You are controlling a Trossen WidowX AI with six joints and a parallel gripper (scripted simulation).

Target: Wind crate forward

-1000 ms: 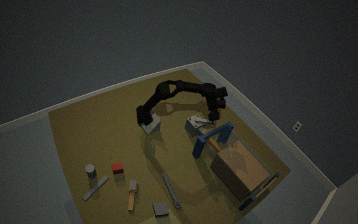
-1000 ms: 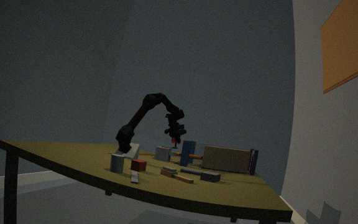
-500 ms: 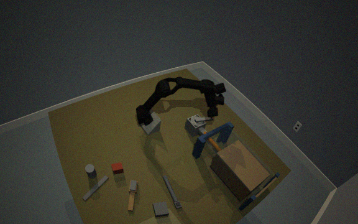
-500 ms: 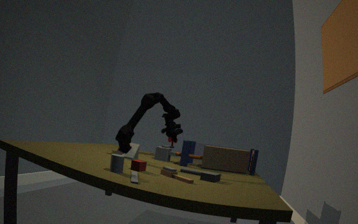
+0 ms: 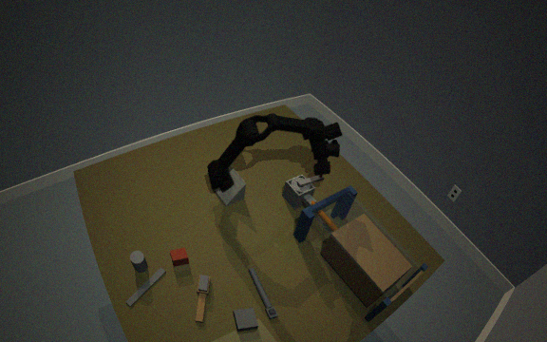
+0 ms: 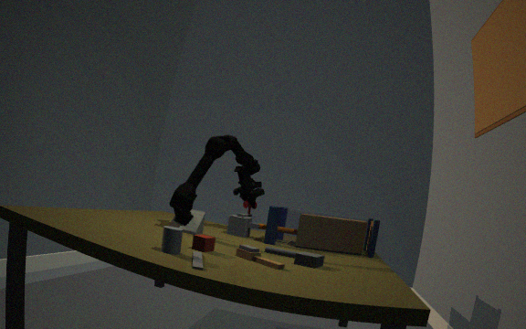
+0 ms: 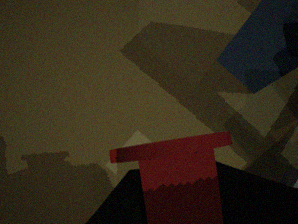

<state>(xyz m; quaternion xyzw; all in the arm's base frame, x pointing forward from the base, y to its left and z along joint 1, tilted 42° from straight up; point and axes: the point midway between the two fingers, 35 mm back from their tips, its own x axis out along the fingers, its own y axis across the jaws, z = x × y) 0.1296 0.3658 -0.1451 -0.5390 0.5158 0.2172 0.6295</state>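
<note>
The grey crank handle lies 5 cm to the right of my gripper tip, 3 cm below it and 1 cm behind it. Round my gripper tip: grey block (56 cm to the right, 42 cm ahead, 12 cm below); grey winch (12 cm to the right, 10 cm below, 2 cm behind); red grip (1 cm to the right, 1 cm behind).
</note>
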